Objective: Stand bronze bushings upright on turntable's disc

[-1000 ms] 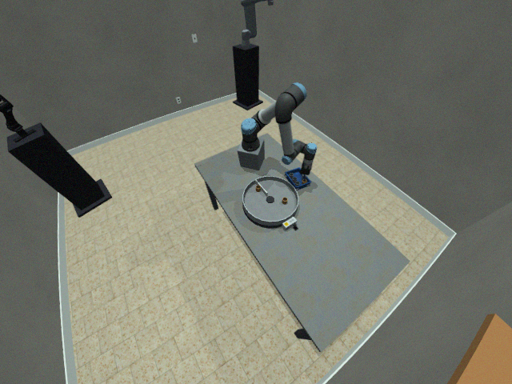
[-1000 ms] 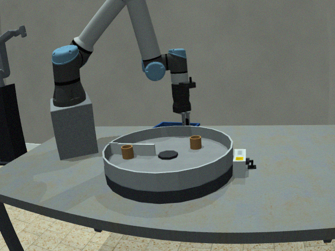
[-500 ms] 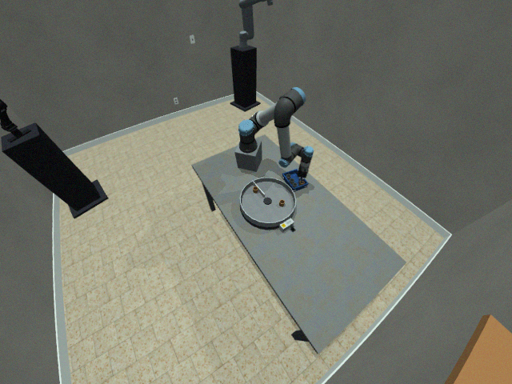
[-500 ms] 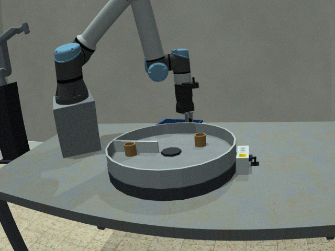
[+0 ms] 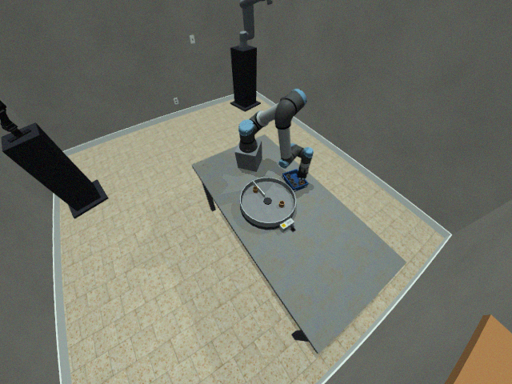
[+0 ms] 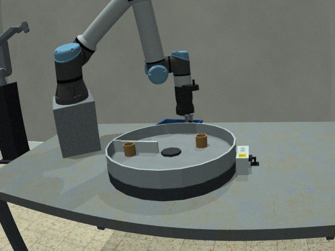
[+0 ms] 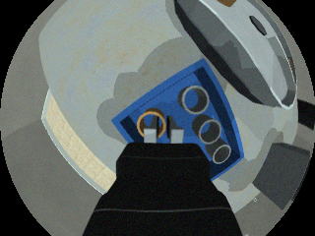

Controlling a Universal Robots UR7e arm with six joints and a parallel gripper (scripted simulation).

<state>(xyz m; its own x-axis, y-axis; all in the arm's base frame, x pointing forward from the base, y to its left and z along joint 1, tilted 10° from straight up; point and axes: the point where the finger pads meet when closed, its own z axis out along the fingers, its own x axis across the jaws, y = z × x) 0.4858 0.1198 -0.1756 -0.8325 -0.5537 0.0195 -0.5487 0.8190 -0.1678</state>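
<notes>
My gripper is now 5 cm past the blue crate and 2 cm above it. Round my hand: turntable disc (6 cm behind, 35 cm to the right, 1 cm above).
</notes>
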